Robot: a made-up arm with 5 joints. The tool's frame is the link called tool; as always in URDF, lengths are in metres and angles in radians.
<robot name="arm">
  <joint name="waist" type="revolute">
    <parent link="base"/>
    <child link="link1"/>
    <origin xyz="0.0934 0.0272 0.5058" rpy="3.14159 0 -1.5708"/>
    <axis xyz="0 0 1"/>
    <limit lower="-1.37" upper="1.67"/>
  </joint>
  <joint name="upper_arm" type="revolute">
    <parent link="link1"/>
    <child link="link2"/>
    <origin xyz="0.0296 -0.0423 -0.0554" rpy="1.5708 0 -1.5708"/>
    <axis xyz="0 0 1"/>
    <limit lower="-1.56" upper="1"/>
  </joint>
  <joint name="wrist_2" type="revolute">
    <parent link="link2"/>
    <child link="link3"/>
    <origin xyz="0.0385 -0.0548 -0.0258" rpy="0 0 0"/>
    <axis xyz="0 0 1"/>
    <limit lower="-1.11" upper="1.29"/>
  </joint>
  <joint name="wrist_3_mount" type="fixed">
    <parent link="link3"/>
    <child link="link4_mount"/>
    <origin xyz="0.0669 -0.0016 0.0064" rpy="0 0 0"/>
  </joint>
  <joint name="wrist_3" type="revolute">
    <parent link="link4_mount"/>
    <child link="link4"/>
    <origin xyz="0.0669 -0.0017 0.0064" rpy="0 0 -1.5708"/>
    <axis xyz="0 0 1"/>
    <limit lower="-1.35" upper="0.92"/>
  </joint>
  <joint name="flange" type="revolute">
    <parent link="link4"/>
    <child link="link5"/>
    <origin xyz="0.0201 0.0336 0.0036" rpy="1.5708 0 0"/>
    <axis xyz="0 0 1"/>
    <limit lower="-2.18" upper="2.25"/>
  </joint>
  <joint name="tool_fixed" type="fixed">
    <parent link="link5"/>
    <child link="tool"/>
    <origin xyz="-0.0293 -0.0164 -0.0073" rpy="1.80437 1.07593 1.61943"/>
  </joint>
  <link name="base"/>
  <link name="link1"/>
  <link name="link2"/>
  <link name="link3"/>
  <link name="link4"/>
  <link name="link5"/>
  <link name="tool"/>
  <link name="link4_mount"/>
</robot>
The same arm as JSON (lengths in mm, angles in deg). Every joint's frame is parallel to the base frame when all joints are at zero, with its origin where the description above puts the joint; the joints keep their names.
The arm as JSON. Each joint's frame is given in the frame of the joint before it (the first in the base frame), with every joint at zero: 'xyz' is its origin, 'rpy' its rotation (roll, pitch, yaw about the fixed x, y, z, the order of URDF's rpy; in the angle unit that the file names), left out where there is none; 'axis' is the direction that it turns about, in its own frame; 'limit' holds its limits. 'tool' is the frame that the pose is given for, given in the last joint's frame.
{
  "units": {
    "length": "mm",
    "angle": "deg"
  },
  "joints": [
    {
      "name": "waist",
      "type": "revolute",
      "origin": {
        "xyz": [
          93.4,
          27.2,
          505.8
        ]
      },
      "axis": "-z",
      "limit": {
        "lower": -78.5,
        "upper": 95.68
      }
    },
    {
      "name": "upper_arm",
      "type": "revolute",
      "origin": {
        "xyz": [
          42.3,
          -29.6,
          55.4
        ]
      },
      "axis": "+y",
      "limit": {
        "lower": -89.38,
        "upper": 57.3
      }
    },
    {
      "name": "wrist_2",
      "type": "revolute",
      "origin": {
        "xyz": [
          38.5,
          -25.8,
          54.8
        ]
      },
      "axis": "+y",
      "limit": {
        "lower": -63.6,
        "upper": 73.91
      }
    },
    {
      "name": "wrist_3",
      "type": "revolute",
      "origin": {
        "xyz": [
          133.8,
          12.8,
          3.3
        ]
      },
      "axis": "+y",
      "limit": {
        "lower": -77.35,
        "upper": 52.71
      }
    },
    {
      "name": "flange",
      "type": "revolute",
      "origin": {
        "xyz": [
          33.6,
          3.6,
          20.1
        ]
      },
      "axis": "-x",
      "limit": {
        "lower": -124.9,
        "upper": 128.92
      }
    }
  ],
  "tool": {
    "origin": {
      "xyz": [
        7.3,
        -16.4,
        -29.3
      ],
      "rpy": [
        10.93,
        1.32,
        28.33
      ]
    }
  }
}

